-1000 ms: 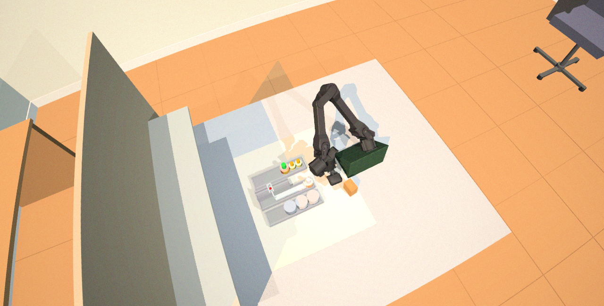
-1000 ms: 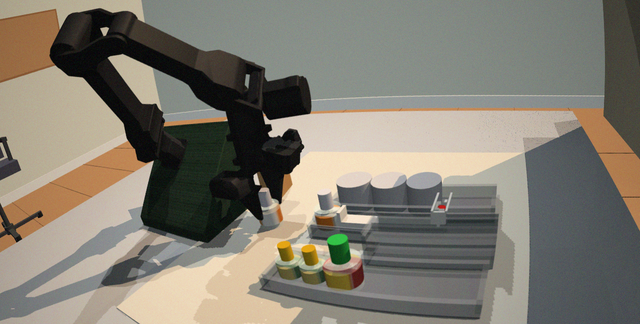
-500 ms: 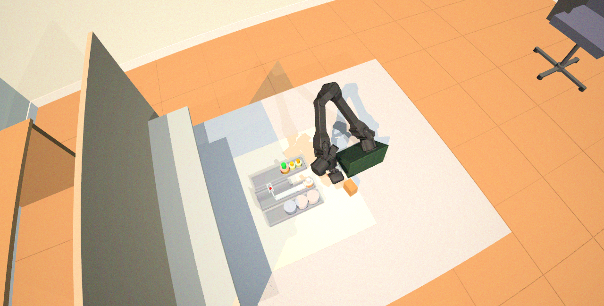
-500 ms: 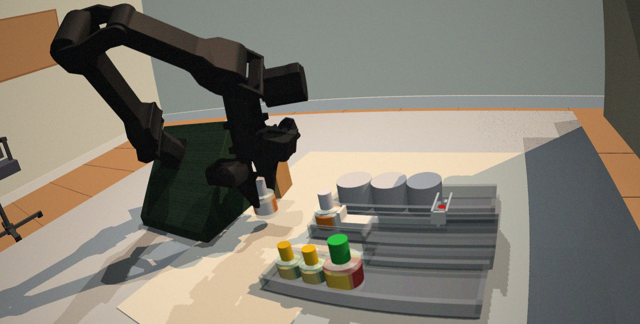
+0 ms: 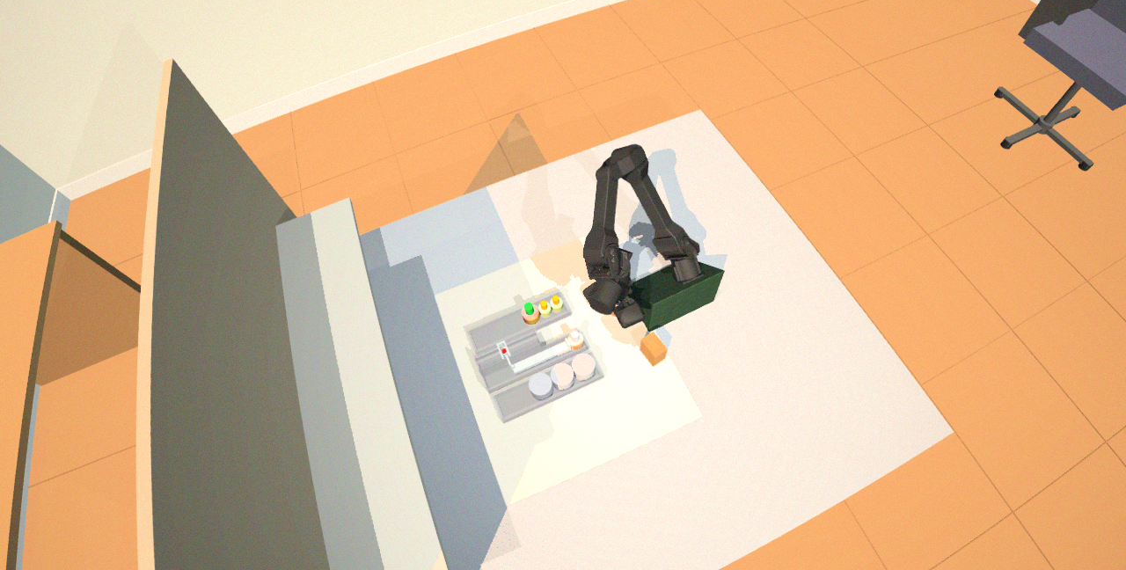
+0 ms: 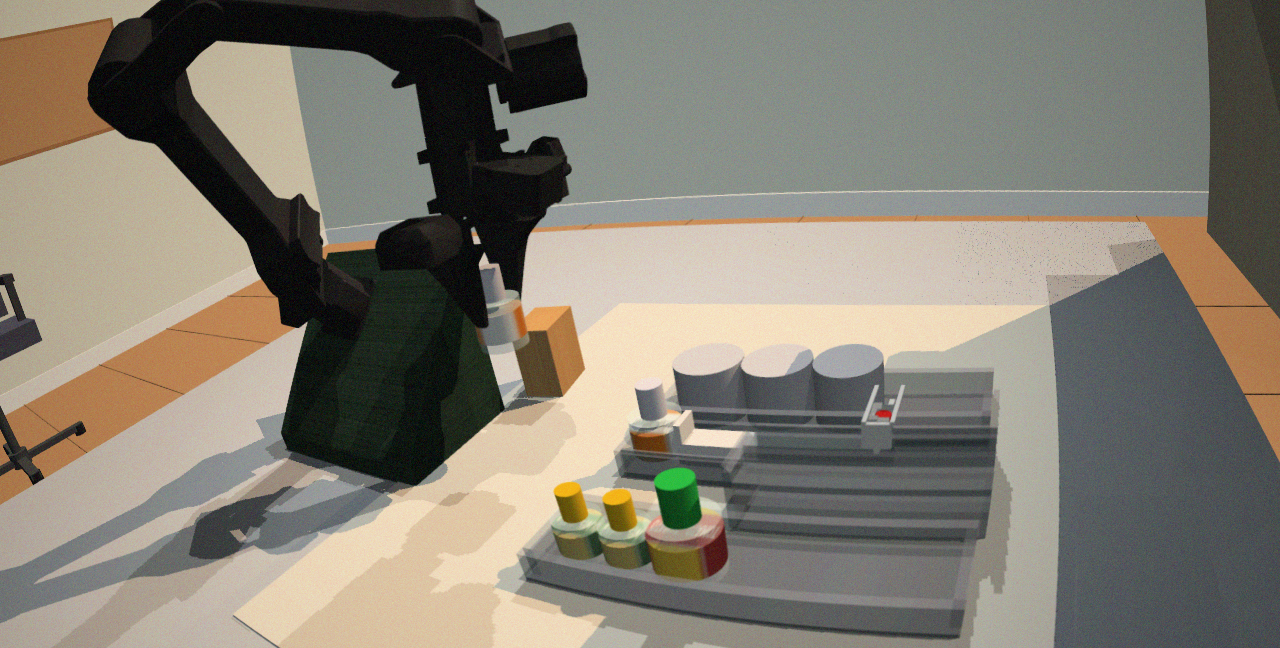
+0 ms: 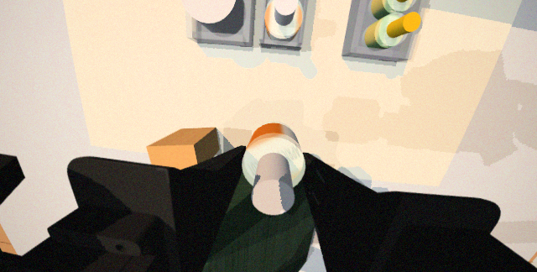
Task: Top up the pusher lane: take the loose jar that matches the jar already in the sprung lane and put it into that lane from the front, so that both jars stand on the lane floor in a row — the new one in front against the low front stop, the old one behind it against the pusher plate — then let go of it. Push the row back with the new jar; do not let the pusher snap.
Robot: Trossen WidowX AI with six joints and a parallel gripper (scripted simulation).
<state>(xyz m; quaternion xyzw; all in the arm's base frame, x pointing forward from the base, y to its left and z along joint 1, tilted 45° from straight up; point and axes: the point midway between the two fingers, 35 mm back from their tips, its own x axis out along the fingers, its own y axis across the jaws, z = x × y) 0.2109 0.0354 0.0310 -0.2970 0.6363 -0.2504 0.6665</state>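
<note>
The sprung lane is 270 mm ahead of my gripper tip, 100 mm below it and 10 mm to the right of it. From my gripper tip the other things lie so: pusher plate 230 mm ahead, 70 mm below, 20 mm to the right.
</note>
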